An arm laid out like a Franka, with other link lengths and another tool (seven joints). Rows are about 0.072 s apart.
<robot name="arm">
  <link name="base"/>
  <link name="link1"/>
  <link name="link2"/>
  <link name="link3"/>
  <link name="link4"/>
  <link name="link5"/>
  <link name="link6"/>
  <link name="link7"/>
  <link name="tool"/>
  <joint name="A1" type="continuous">
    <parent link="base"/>
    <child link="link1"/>
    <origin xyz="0 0 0.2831"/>
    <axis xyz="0 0 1"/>
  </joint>
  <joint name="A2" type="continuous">
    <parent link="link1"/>
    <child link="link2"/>
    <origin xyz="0 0 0"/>
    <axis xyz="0 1 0"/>
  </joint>
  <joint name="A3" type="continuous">
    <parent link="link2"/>
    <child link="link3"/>
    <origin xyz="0 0 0.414"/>
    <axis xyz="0 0 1"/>
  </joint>
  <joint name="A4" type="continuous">
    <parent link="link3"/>
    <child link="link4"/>
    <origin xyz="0.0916 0 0"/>
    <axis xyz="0 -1 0"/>
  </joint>
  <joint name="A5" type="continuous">
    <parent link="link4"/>
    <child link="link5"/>
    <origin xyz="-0.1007 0 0.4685"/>
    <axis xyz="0 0 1"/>
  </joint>
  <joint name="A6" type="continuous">
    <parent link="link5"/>
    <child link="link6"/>
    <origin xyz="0 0 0"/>
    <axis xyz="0 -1 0"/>
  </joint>
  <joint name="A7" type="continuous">
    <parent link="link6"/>
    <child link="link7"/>
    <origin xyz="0.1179 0 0"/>
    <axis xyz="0 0 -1"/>
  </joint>
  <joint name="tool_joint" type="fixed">
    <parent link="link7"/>
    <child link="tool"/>
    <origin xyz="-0.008 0.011 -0.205" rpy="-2.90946 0 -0.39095"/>
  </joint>
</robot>
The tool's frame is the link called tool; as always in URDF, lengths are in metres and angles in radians. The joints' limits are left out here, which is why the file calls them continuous.
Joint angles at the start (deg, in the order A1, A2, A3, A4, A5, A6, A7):
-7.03, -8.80, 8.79, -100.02, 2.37, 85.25, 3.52
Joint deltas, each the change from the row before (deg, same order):
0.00, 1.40, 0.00, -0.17, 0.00, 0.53, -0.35
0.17, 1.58, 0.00, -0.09, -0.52, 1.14, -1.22
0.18, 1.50, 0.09, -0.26, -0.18, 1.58, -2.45
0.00, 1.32, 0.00, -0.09, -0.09, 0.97, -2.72
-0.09, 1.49, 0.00, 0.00, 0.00, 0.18, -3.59
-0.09, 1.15, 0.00, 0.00, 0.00, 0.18, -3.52
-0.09, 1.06, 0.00, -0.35, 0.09, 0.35, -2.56
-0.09, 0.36, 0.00, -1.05, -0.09, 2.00, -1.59
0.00, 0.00, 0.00, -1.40, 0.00, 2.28, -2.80
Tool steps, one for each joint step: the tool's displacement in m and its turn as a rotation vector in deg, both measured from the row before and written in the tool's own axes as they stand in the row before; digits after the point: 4 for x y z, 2 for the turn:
0.0097, 0.0002, 0.0144, -0.25, -1.07, -0.10
0.0126, -0.0007, 0.0146, -0.49, -0.64, -1.24
0.0120, -0.0026, 0.0154, -0.06, -0.77, -2.60
0.0102, 0.0008, 0.0124, -0.05, -1.05, -2.55
0.0086, 0.0033, 0.0143, -0.16, -2.07, -3.11
0.0068, 0.0033, 0.0108, -0.04, -1.74, -3.12
0.0062, 0.0039, 0.0130, 0.07, -1.61, -2.15
0.0071, 0.0034, 0.0099, 0.07, 0.24, -1.57
0.0047, 0.0025, 0.0096, 0.10, 0.22, -2.89

